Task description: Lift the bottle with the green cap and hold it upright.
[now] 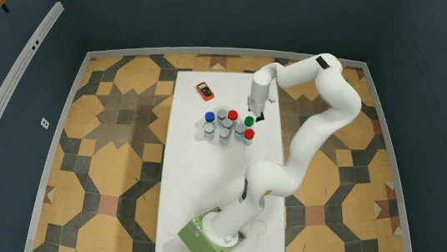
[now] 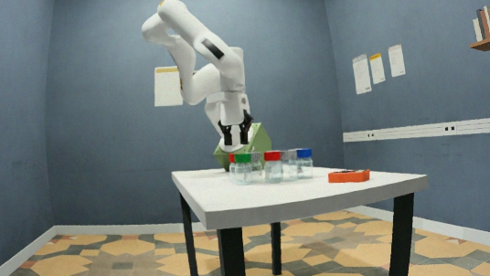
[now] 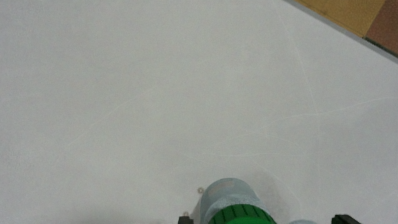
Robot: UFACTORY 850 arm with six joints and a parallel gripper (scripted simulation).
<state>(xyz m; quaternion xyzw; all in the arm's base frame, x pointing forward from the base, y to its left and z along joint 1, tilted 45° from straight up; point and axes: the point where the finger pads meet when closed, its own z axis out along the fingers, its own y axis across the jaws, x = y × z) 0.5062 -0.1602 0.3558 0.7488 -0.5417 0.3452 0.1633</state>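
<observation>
The green-capped bottle is 10 cm below my hand and 2 cm to the left of it. Round my hand: blue-capped bottle (22 cm to the left, 10 cm below, 9 cm ahead); then orange multimeter (32 cm ahead, 19 cm to the left, 13 cm below).
</observation>
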